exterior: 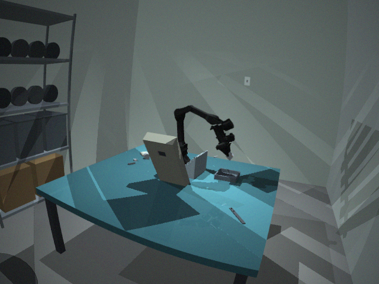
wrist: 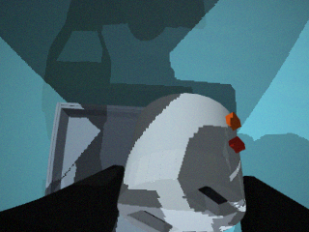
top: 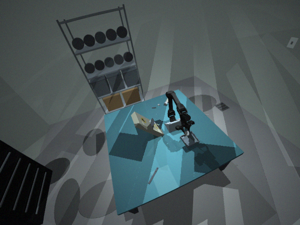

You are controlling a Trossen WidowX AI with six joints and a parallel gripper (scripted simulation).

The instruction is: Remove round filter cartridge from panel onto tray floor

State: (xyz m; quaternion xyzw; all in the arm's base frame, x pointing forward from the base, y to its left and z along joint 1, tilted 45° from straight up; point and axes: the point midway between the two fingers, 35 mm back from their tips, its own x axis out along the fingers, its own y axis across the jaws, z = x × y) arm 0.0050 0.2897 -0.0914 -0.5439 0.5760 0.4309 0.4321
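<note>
Now: gripper tip 160 mm above the tray, 50 mm past it and 10 mm to the left of it. Also, from my gripper tip: service panel (320 mm ahead, 280 mm to the right, 10 mm above); round filter cartridge (right at my gripper tip).
</note>
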